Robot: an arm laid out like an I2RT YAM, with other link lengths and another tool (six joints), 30 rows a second.
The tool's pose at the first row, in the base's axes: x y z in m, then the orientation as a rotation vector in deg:
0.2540 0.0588 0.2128 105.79 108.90 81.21
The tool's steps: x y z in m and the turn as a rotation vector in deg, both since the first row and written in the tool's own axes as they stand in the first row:
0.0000 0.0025 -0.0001 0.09 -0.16 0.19
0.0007 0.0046 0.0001 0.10 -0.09 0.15
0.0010 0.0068 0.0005 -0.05 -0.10 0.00
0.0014 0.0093 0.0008 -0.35 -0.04 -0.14
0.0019 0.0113 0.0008 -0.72 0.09 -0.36
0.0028 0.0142 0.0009 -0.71 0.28 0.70
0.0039 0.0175 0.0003 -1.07 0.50 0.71
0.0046 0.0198 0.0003 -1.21 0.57 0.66
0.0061 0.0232 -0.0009 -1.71 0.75 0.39
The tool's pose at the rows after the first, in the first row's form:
0.2557 0.0583 0.2145 106.12 108.80 81.01
0.2572 0.0585 0.2162 106.05 108.87 81.08
0.2589 0.0586 0.2176 105.80 108.80 81.13
0.2608 0.0586 0.2193 105.48 108.60 81.36
0.2621 0.0586 0.2209 105.00 108.42 81.70
0.2640 0.0588 0.2233 106.22 107.82 82.24
0.2657 0.0588 0.2264 105.99 107.53 82.75
0.2671 0.0590 0.2283 105.84 107.44 82.92
0.2684 0.0589 0.2320 105.22 107.17 83.39

